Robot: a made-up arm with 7 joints. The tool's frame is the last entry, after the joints.
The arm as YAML. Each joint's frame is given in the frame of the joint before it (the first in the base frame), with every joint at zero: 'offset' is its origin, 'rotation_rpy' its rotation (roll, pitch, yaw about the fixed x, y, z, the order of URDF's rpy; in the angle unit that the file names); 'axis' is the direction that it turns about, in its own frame. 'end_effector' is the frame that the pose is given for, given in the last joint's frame.
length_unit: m
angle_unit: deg
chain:
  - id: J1
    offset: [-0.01, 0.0, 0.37]
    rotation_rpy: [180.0, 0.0, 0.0]
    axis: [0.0, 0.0, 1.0]
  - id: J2
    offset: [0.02, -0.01, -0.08]
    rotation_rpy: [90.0, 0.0, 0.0]
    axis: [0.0, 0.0, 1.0]
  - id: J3
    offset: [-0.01, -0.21, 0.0]
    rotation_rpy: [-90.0, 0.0, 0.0]
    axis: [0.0, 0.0, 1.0]
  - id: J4
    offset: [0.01, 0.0, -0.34]
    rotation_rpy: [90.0, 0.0, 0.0]
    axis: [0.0, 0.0, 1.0]
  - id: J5
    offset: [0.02, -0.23, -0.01]
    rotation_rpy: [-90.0, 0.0, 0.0]
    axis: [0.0, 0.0, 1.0]
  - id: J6
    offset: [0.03, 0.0, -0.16]
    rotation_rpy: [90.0, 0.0, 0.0]
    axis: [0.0, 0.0, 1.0]
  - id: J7
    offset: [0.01, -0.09, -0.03]
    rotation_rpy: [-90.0, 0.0, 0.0]
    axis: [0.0, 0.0, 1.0]
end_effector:
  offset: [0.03, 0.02, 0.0]
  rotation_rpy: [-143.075, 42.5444, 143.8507]
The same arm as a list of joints. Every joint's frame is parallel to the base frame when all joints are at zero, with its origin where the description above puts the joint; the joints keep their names.
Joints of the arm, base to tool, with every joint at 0 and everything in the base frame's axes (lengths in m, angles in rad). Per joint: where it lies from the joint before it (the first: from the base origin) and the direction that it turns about. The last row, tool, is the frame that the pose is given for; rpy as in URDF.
J1: axis 0 0 -1 offset -0.01 0 0.37
J2: axis 0 1 0 offset 0.02 0.01 0.08
J3: axis 0 0 -1 offset -0.01 0 0.21
J4: axis 0 1 0 offset 0.01 0 0.34
J5: axis 0 0 -1 offset 0.02 -0.01 0.23
J6: axis 0 1 0 offset 0.03 0 0.16
J7: axis 0 0 -1 offset 0.01 -0.03 0.09
tool: offset 0.03 -0.02 0 rpy 0.6445 -0.7425 -2.5107

